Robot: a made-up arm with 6 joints. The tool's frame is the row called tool. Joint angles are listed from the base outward.
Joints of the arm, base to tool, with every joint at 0 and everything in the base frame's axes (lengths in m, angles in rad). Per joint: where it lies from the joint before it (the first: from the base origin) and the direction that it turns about. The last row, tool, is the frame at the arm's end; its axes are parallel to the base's.
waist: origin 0.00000 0.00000 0.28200 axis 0 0 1
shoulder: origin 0.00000 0.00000 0.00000 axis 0 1 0
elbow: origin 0.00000 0.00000 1.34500 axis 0 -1 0
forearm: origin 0.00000 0.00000 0.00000 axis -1 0 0
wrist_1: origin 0.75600 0.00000 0.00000 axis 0 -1 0
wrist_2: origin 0.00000 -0.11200 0.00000 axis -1 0 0
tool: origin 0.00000 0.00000 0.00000
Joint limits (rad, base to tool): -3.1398..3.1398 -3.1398..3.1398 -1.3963..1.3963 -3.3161..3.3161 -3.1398..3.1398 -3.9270..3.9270
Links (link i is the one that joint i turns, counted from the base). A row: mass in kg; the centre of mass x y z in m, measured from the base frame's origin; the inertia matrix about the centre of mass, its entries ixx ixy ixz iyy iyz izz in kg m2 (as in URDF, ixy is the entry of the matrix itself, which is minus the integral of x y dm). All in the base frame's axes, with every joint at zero. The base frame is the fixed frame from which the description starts. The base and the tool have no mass.
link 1: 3.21; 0.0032 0.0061 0.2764; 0.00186 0 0 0.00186 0 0.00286
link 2: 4.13; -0.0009 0.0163 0.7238; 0.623 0 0 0.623 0 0.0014
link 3: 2.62; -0.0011 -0.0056 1.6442; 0.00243 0 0 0.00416 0 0.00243
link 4: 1.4; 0.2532 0.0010 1.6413; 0.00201 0 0 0.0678 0 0.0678
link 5: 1.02; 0.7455 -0.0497 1.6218; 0.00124 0 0 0.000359 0 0.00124
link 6: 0.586; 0.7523 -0.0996 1.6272; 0.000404 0 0 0.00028 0 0.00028
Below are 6 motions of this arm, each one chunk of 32 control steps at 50 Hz.
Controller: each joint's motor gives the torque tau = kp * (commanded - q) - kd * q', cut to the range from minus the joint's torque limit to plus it. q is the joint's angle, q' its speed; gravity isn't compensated. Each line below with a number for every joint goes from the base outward.
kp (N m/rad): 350 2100 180 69 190 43
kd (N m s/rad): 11 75 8.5 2.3 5.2 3.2
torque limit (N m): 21 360 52 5.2 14 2.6
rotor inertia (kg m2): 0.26 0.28 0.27 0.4 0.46 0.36
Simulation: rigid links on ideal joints. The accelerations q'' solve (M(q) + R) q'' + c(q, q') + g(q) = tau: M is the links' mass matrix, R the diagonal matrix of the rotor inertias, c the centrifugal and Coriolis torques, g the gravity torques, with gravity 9.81 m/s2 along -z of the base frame. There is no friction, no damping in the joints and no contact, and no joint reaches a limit. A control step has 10 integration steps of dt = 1/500 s. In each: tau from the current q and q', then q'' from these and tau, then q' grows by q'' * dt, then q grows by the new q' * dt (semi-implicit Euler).
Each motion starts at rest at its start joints. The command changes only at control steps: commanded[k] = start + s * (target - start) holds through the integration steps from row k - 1 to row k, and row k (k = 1, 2, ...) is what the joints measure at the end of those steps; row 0 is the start. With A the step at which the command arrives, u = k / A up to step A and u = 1 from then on. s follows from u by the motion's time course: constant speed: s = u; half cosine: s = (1 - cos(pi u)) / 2; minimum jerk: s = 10 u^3 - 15 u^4 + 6 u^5; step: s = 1 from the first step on.
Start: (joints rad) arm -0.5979 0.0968 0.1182 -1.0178 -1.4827 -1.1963
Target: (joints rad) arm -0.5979 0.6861 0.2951 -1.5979 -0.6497 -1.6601
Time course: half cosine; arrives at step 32
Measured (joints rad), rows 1 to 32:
1: -0.5979 0.0970 0.1160 -1.0180 -1.4825 -1.1963
2: -0.5980 0.0978 0.1106 -1.0186 -1.4816 -1.1965
3: -0.5981 0.0996 0.1029 -1.0200 -1.4790 -1.1970
4: -0.5983 0.1026 0.0941 -1.0228 -1.4736 -1.1980
5: -0.5986 0.1075 0.0854 -1.0273 -1.4645 -1.1998
6: -0.5990 0.1146 0.0778 -1.0339 -1.4509 -1.2026
7: -0.5995 0.1244 0.0722 -1.0432 -1.4322 -1.2068
8: -0.6000 0.1372 0.0692 -1.0554 -1.4086 -1.2126
9: -0.6006 0.1531 0.0693 -1.0707 -1.3800 -1.2201
10: -0.6012 0.1723 0.0726 -1.0891 -1.3472 -1.2295
11: -0.6018 0.1947 0.0791 -1.1106 -1.3107 -1.2410
12: -0.6023 0.2203 0.0887 -1.1351 -1.2714 -1.2546
13: -0.6027 0.2486 0.1008 -1.1623 -1.2301 -1.2701
14: -0.6030 0.2795 0.1150 -1.1917 -1.1875 -1.2877
15: -0.6031 0.3124 0.1306 -1.2231 -1.1443 -1.3072
16: -0.6032 0.3469 0.1469 -1.2559 -1.1010 -1.3284
17: -0.6031 0.3825 0.1630 -1.2897 -1.0580 -1.3510
18: -0.6029 0.4187 0.1784 -1.3240 -1.0156 -1.3749
19: -0.6026 0.4550 0.1923 -1.3582 -0.9741 -1.3998
20: -0.6022 0.4909 0.2040 -1.3921 -0.9336 -1.4254
21: -0.6017 0.5260 0.2133 -1.4251 -0.8945 -1.4513
22: -0.6012 0.5598 0.2198 -1.4568 -0.8568 -1.4773
23: -0.6006 0.5920 0.2234 -1.4869 -0.8210 -1.5030
24: -0.5999 0.6223 0.2242 -1.5151 -0.7872 -1.5281
25: -0.5992 0.6503 0.2224 -1.5411 -0.7559 -1.5524
26: -0.5985 0.6760 0.2183 -1.5646 -0.7273 -1.5755
27: -0.5977 0.6989 0.2122 -1.5854 -0.7019 -1.5972
28: -0.5969 0.7190 0.2048 -1.6033 -0.6798 -1.6172
29: -0.5961 0.7362 0.1963 -1.6182 -0.6614 -1.6353
30: -0.5953 0.7501 0.1874 -1.6300 -0.6470 -1.6514
31: -0.5945 0.7608 0.1785 -1.6385 -0.6368 -1.6652
32: -0.5937 0.7681 0.1700 -1.6438 -0.6307 -1.6766

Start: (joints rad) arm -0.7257 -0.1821 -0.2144 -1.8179 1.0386 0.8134
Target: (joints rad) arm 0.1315 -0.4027 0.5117 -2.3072 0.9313 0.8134
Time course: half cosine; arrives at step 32
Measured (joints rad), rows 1 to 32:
1: -0.7256 -0.1823 -0.2168 -1.8180 1.0386 0.8134
2: -0.7248 -0.1827 -0.2229 -1.8181 1.0385 0.8134
3: -0.7225 -0.1834 -0.2316 -1.8185 1.0382 0.8135
4: -0.7177 -0.1845 -0.2417 -1.8194 1.0376 0.8135
5: -0.7094 -0.1860 -0.2518 -1.8209 1.0365 0.8136
6: -0.6967 -0.1882 -0.2607 -1.8236 1.0349 0.8137
7: -0.6793 -0.1911 -0.2671 -1.8277 1.0326 0.8139
8: -0.6569 -0.1950 -0.2698 -1.8339 1.0296 0.8140
9: -0.6295 -0.1999 -0.2679 -1.8425 1.0260 0.8142
10: -0.5977 -0.2060 -0.2607 -1.8539 1.0219 0.8145
11: -0.5621 -0.2132 -0.2477 -1.8684 1.0173 0.8147
12: -0.5234 -0.2216 -0.2287 -1.8861 1.0122 0.8150
13: -0.4823 -0.2310 -0.2036 -1.9072 1.0069 0.8153
14: -0.4396 -0.2414 -0.1728 -1.9315 1.0015 0.8156
15: -0.3959 -0.2526 -0.1367 -1.9586 0.9959 0.8158
16: -0.3516 -0.2644 -0.0959 -1.9882 0.9903 0.8161
17: -0.3073 -0.2767 -0.0512 -2.0198 0.9847 0.8163
18: -0.2633 -0.2893 -0.0033 -2.0528 0.9792 0.8165
19: -0.2198 -0.3021 0.0467 -2.0866 0.9738 0.8166
20: -0.1773 -0.3151 0.0980 -2.1206 0.9685 0.8167
21: -0.1360 -0.3280 0.1497 -2.1541 0.9634 0.8167
22: -0.0963 -0.3409 0.2010 -2.1865 0.9584 0.8167
23: -0.0585 -0.3537 0.2510 -2.2172 0.9537 0.8166
24: -0.0229 -0.3663 0.2990 -2.2458 0.9492 0.8165
25: 0.0103 -0.3787 0.3445 -2.2718 0.9450 0.8163
26: 0.0408 -0.3907 0.3869 -2.2948 0.9412 0.8160
27: 0.0685 -0.4022 0.4259 -2.3146 0.9377 0.8157
28: 0.0933 -0.4130 0.4612 -2.3310 0.9347 0.8154
29: 0.1150 -0.4230 0.4925 -2.3439 0.9322 0.8150
30: 0.1335 -0.4319 0.5197 -2.3534 0.9302 0.8146
31: 0.1488 -0.4397 0.5426 -2.3595 0.9287 0.8142
32: 0.1606 -0.4462 0.5611 -2.3623 0.9278 0.8138

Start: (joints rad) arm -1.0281 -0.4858 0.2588 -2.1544 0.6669 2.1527
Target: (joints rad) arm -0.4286 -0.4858 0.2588 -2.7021 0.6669 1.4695
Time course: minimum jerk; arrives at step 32
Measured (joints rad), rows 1 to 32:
1: -1.0281 -0.4866 0.2562 -2.1544 0.6669 2.1527
2: -1.0280 -0.4885 0.2495 -2.1543 0.6668 2.1527
3: -1.0278 -0.4912 0.2399 -2.1542 0.6668 2.1526
4: -1.0271 -0.4944 0.2288 -2.1543 0.6666 2.1521
5: -1.0256 -0.4976 0.2170 -2.1548 0.6665 2.1512
6: -1.0229 -0.5007 0.2055 -2.1562 0.6664 2.1493
7: -1.0184 -0.5033 0.1951 -2.1591 0.6662 2.1461
8: -1.0116 -0.5054 0.1862 -2.1639 0.6661 2.1410
9: -1.0018 -0.5068 0.1790 -2.1713 0.6660 2.1337
10: -0.9886 -0.5075 0.1738 -2.1818 0.6659 2.1238
11: -0.9716 -0.5076 0.1703 -2.1960 0.6659 2.1112
12: -0.9508 -0.5072 0.1686 -2.2142 0.6659 2.0958
13: -0.9259 -0.5065 0.1682 -2.2363 0.6660 2.0777
14: -0.8970 -0.5055 0.1689 -2.2626 0.6661 2.0567
15: -0.8640 -0.5044 0.1704 -2.2928 0.6662 2.0330
16: -0.8270 -0.5034 0.1724 -2.3268 0.6663 2.0064
17: -0.7864 -0.5027 0.1745 -2.3641 0.6664 1.9771
18: -0.7426 -0.5023 0.1767 -2.4041 0.6665 1.9449
19: -0.6967 -0.5023 0.1789 -2.4457 0.6665 1.9100
20: -0.6498 -0.5027 0.1810 -2.4882 0.6665 1.8722
21: -0.6031 -0.5035 0.1830 -2.5304 0.6665 1.8316
22: -0.5579 -0.5046 0.1852 -2.5714 0.6665 1.7883
23: -0.5151 -0.5058 0.1876 -2.6102 0.6664 1.7429
24: -0.4759 -0.5072 0.1903 -2.6459 0.6663 1.6966
25: -0.4408 -0.5084 0.1933 -2.6776 0.6662 1.6505
26: -0.4097 -0.5094 0.1967 -2.7048 0.6661 1.6058
27: -0.3827 -0.5101 0.2004 -2.7270 0.6660 1.5636
28: -0.3597 -0.5105 0.2042 -2.7439 0.6659 1.5243
29: -0.3406 -0.5106 0.2079 -2.7553 0.6659 1.4879
30: -0.3254 -0.5103 0.2113 -2.7615 0.6659 1.4543
31: -0.3141 -0.5098 0.2143 -2.7627 0.6659 1.4236
32: -0.3067 -0.5090 0.2166 -2.7594 0.6659 1.3959

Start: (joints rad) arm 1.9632 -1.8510 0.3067 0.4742 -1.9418 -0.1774
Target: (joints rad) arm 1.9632 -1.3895 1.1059 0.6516 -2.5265 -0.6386
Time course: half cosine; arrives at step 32
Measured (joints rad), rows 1 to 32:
1: 1.9632 -1.8524 0.3063 0.4742 -1.9419 -0.1774
2: 1.9632 -1.8560 0.3061 0.4741 -1.9426 -0.1776
3: 1.9632 -1.8609 0.3076 0.4741 -1.9443 -0.1780
4: 1.9632 -1.8662 0.3124 0.4743 -1.9479 -0.1789
5: 1.9633 -1.8708 0.3219 0.4748 -1.9541 -0.1806
6: 1.9634 -1.8738 0.3374 0.4760 -1.9634 -0.1832
7: 1.9635 -1.8744 0.3596 0.4781 -1.9762 -0.1871
8: 1.9636 -1.8719 0.3888 0.4813 -1.9925 -0.1925
9: 1.9637 -1.8659 0.4251 0.4859 -2.0122 -0.1996
10: 1.9639 -1.8562 0.4678 0.4920 -2.0350 -0.2086
11: 1.9640 -1.8428 0.5162 0.4998 -2.0605 -0.2196
12: 1.9642 -1.8258 0.5689 0.5092 -2.0880 -0.2327
13: 1.9644 -1.8058 0.6245 0.5202 -2.1170 -0.2479
14: 1.9645 -1.7831 0.6811 0.5327 -2.1471 -0.2651
15: 1.9647 -1.7584 0.7372 0.5462 -2.1777 -0.2843
16: 1.9648 -1.7323 0.7910 0.5606 -2.2083 -0.3052
17: 1.9649 -1.7054 0.8411 0.5753 -2.2388 -0.3277
18: 1.9650 -1.6782 0.8866 0.5899 -2.2689 -0.3516
19: 1.9650 -1.6511 0.9270 0.6040 -2.2983 -0.3764
20: 1.9650 -1.6244 0.9619 0.6171 -2.3269 -0.4020
21: 1.9649 -1.5984 0.9917 0.6290 -2.3546 -0.4280
22: 1.9648 -1.5731 1.0167 0.6393 -2.3811 -0.4540
23: 1.9647 -1.5489 1.0376 0.6479 -2.4063 -0.4799
24: 1.9645 -1.5257 1.0549 0.6547 -2.4301 -0.5051
25: 1.9643 -1.5039 1.0691 0.6597 -2.4521 -0.5294
26: 1.9641 -1.4834 1.0808 0.6630 -2.4722 -0.5526
27: 1.9638 -1.4646 1.0902 0.6648 -2.4901 -0.5743
28: 1.9635 -1.4476 1.0975 0.6652 -2.5057 -0.5943
29: 1.9632 -1.4327 1.1027 0.6646 -2.5186 -0.6124
30: 1.9630 -1.4200 1.1059 0.6630 -2.5288 -0.6284
31: 1.9627 -1.4098 1.1071 0.6609 -2.5360 -0.6420
32: 1.9624 -1.4023 1.1061 0.6583 -2.5403 -0.6533

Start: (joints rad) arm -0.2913 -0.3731 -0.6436 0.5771 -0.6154 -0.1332
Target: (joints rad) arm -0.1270 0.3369 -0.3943 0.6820 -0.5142 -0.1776
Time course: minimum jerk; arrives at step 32
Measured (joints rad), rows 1 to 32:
1: -0.2913 -0.3734 -0.6460 0.5771 -0.6154 -0.1332
2: -0.2911 -0.3743 -0.6521 0.5769 -0.6154 -0.1332
3: -0.2909 -0.3753 -0.6612 0.5766 -0.6152 -0.1332
4: -0.2906 -0.3760 -0.6724 0.5761 -0.6149 -0.1332
5: -0.2900 -0.3758 -0.6847 0.5753 -0.6143 -0.1332
6: -0.2891 -0.3739 -0.6973 0.5744 -0.6133 -0.1333
7: -0.2876 -0.3696 -0.7093 0.5734 -0.6118 -0.1333
8: -0.2854 -0.3620 -0.7199 0.5724 -0.6096 -0.1335
9: -0.2822 -0.3503 -0.7284 0.5715 -0.6068 -0.1337
10: -0.2778 -0.3338 -0.7341 0.5711 -0.6032 -0.1341
11: -0.2720 -0.3122 -0.7364 0.5712 -0.5989 -0.1346
12: -0.2646 -0.2852 -0.7348 0.5721 -0.5939 -0.1353
13: -0.2555 -0.2526 -0.7287 0.5738 -0.5884 -0.1363
14: -0.2450 -0.2149 -0.7178 0.5766 -0.5824 -0.1375
15: -0.2335 -0.1723 -0.7019 0.5805 -0.5761 -0.1390
16: -0.2220 -0.1257 -0.6809 0.5857 -0.5697 -0.1409
17: -0.2112 -0.0758 -0.6551 0.5924 -0.5632 -0.1430
18: -0.2016 -0.0237 -0.6251 0.6004 -0.5568 -0.1454
19: -0.1932 0.0297 -0.5916 0.6099 -0.5507 -0.1481
20: -0.1858 0.0832 -0.5560 0.6206 -0.5448 -0.1510
21: -0.1791 0.1357 -0.5196 0.6322 -0.5393 -0.1542
22: -0.1728 0.1863 -0.4840 0.6443 -0.5342 -0.1575
23: -0.1668 0.2338 -0.4510 0.6566 -0.5296 -0.1609
24: -0.1608 0.2774 -0.4220 0.6687 -0.5255 -0.1643
25: -0.1550 0.3164 -0.3985 0.6800 -0.5220 -0.1677
26: -0.1492 0.3501 -0.3814 0.6902 -0.5190 -0.1710
27: -0.1435 0.3780 -0.3713 0.6988 -0.5165 -0.1740
28: -0.1377 0.4000 -0.3682 0.7055 -0.5147 -0.1768
29: -0.1321 0.4158 -0.3718 0.7101 -0.5134 -0.1792
30: -0.1266 0.4257 -0.3810 0.7124 -0.5126 -0.1813
31: -0.1213 0.4297 -0.3947 0.7125 -0.5123 -0.1830
32: -0.1164 0.4286 -0.4113 0.7104 -0.5123 -0.1842

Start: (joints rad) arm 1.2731 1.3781 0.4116 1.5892 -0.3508 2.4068
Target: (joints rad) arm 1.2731 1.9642 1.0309 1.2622 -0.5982 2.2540
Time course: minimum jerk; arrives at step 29
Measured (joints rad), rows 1 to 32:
1: 1.2731 1.3796 0.4123 1.5892 -0.3508 2.4068
2: 1.2731 1.3836 0.4139 1.5892 -0.3509 2.4068
3: 1.2731 1.3897 0.4157 1.5891 -0.3512 2.4067
4: 1.2731 1.3977 0.4176 1.5887 -0.3519 2.4066
5: 1.2731 1.4074 0.4199 1.5878 -0.3535 2.4063
6: 1.2731 1.4190 0.4233 1.5860 -0.3562 2.4057
7: 1.2732 1.4326 0.4289 1.5829 -0.3606 2.4047
8: 1.2732 1.4486 0.4377 1.5782 -0.3668 2.4032
9: 1.2733 1.4674 0.4509 1.5715 -0.3752 2.4010
10: 1.2734 1.4892 0.4696 1.5623 -0.3857 2.3980
11: 1.2736 1.5145 0.4945 1.5504 -0.3984 2.3942
12: 1.2738 1.5432 0.5260 1.5357 -0.4130 2.3894
13: 1.2740 1.5755 0.5639 1.5181 -0.4292 2.3837
14: 1.2742 1.6111 0.6075 1.4978 -0.4465 2.3769
15: 1.2745 1.6496 0.6557 1.4749 -0.4646 2.3692
16: 1.2747 1.6905 0.7066 1.4499 -0.4830 2.3607
17: 1.2750 1.7329 0.7581 1.4233 -0.5011 2.3514
18: 1.2753 1.7760 0.8079 1.3958 -0.5186 2.3414
19: 1.2755 1.8188 0.8534 1.3681 -0.5351 2.3310
20: 1.2757 1.8604 0.8926 1.3409 -0.5502 2.3204
21: 1.2759 1.8999 0.9236 1.3150 -0.5638 2.3096
22: 1.2761 1.9366 0.9455 1.2909 -0.5756 2.2990
23: 1.2762 1.9698 0.9577 1.2693 -0.5855 2.2886
24: 1.2762 1.9989 0.9605 1.2507 -0.5934 2.2788
25: 1.2761 2.0238 0.9548 1.2353 -0.5993 2.2697
26: 1.2759 2.0442 0.9418 1.2235 -0.6032 2.2615
27: 1.2757 2.0600 0.9233 1.2152 -0.6052 2.2543
28: 1.2754 2.0713 0.9012 1.2104 -0.6057 2.2482
29: 1.2749 2.0782 0.8776 1.2089 -0.6048 2.2433
30: 1.2744 2.0812 0.8548 1.2103 -0.6030 2.2395
31: 1.2739 2.0808 0.8351 1.2142 -0.6007 2.2369
32: 1.2732 2.0775 0.8204 1.2200 -0.5984 2.2353

